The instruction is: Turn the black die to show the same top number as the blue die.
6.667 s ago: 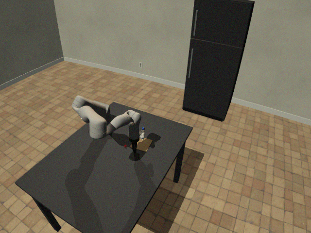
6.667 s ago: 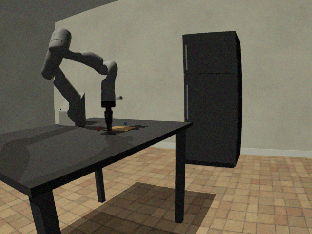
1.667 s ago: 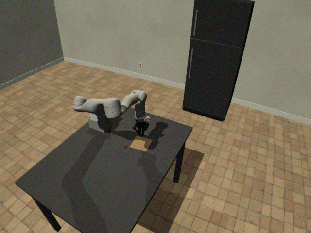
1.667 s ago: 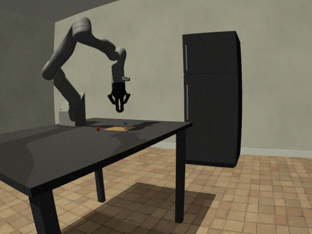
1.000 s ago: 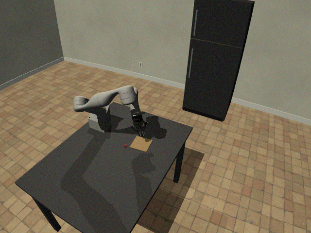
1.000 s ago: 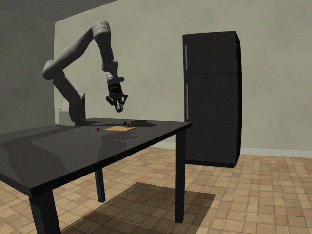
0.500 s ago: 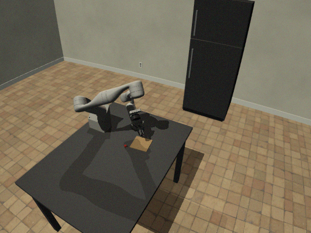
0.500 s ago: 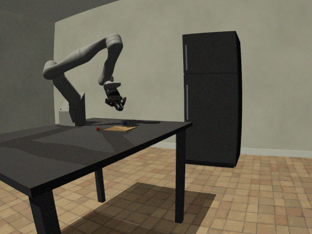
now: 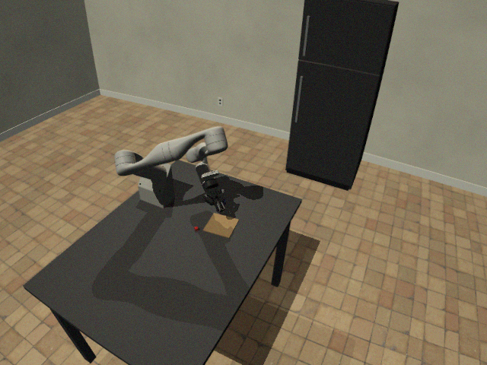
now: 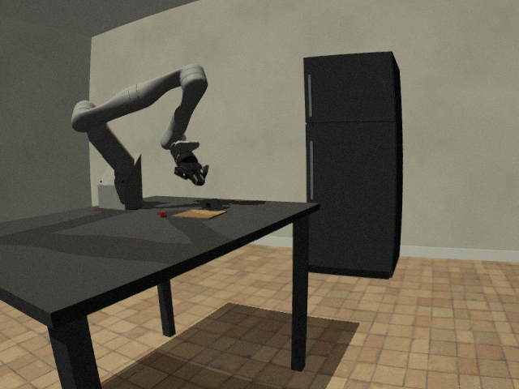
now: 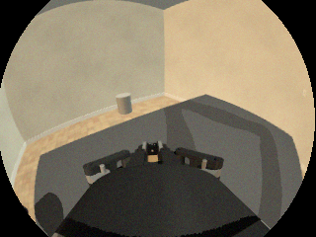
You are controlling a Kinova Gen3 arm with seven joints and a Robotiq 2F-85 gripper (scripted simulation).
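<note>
My hand is 110 mm above the tan mat. The rest, counted from my hand: red die 110 mm below, 90 mm to the right, 90 mm behind; then blue die 160 mm to the left, 110 mm below, 70 mm behind; then black die 10 mm to the right, 10 mm below, 10 mm ahead.
</note>
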